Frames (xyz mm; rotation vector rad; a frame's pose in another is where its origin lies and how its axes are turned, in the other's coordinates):
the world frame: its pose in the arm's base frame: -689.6 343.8 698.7 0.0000 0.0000 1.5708
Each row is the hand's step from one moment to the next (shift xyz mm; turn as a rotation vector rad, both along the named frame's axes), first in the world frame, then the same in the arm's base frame.
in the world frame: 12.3 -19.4 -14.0 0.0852 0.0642 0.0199
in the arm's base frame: 19.4 12.3 -14.0 -0.0642 0.0852 0.0199
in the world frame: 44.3 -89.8 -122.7 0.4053 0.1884 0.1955
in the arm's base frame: 89.8 44.3 -122.7 -0.1884 0.4053 0.1955
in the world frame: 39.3 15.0 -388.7 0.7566 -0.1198 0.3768
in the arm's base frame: -15.0 39.3 -388.7 0.1198 0.7566 0.3768
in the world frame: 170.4 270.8 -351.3 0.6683 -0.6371 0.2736
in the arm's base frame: -270.8 170.4 -351.3 0.6371 0.6683 0.2736
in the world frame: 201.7 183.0 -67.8 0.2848 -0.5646 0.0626
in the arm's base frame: -183.0 201.7 -67.8 0.5646 0.2848 0.0626
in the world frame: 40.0 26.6 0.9 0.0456 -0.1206 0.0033
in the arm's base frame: -26.6 40.0 0.9 0.1206 0.0456 0.0033
